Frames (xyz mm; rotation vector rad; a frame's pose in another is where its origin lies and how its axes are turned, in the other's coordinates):
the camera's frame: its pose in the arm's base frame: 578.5 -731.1 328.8 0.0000 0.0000 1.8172
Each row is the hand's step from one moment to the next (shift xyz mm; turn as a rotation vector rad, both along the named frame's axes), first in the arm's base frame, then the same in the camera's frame.
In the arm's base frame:
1: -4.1 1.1 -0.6 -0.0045 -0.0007 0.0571
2: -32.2 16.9 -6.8 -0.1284 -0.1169 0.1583
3: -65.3 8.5 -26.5 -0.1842 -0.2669 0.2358
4: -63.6 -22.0 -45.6 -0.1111 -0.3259 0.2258
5: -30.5 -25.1 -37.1 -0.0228 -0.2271 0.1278
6: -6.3 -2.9 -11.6 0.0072 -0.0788 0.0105
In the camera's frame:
1: 2.1 3.7 -0.6 0.0004 0.0045 0.0571
2: 24.2 27.1 -6.8 -0.0821 0.1530 0.1583
3: 24.2 61.3 -26.5 -0.2139 0.2437 0.2358
4: -5.8 67.0 -45.6 -0.2890 0.1872 0.2258
5: -16.9 35.7 -37.1 -0.2147 0.0775 0.1278
6: -1.3 6.8 -11.6 -0.0782 0.0122 0.0105

